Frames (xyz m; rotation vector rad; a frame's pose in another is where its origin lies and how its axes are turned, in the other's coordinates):
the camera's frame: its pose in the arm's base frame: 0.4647 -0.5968 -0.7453 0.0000 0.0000 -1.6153
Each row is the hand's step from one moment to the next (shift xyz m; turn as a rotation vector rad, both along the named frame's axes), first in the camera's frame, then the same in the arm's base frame.
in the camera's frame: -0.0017 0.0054 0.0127 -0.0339 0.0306 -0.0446
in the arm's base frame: 0.0055 0.0015 0.0127 0.0321 0.0325 -0.0446
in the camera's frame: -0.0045 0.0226 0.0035 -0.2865 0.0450 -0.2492
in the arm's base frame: 0.0228 0.0035 0.0035 0.0577 0.2842 -0.2492
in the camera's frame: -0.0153 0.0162 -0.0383 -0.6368 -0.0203 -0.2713
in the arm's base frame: 0.0169 0.0146 -0.0383 0.0081 0.6371 -0.2713
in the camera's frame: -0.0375 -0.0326 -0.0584 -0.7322 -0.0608 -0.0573
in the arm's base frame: -0.0309 0.0389 -0.0584 -0.0282 0.7342 -0.0573
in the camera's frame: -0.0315 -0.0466 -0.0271 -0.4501 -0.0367 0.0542
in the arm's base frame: -0.0452 0.0335 -0.0271 -0.0166 0.4513 0.0542
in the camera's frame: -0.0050 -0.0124 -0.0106 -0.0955 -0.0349 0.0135
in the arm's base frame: -0.0122 0.0055 -0.0106 -0.0306 0.0970 0.0135
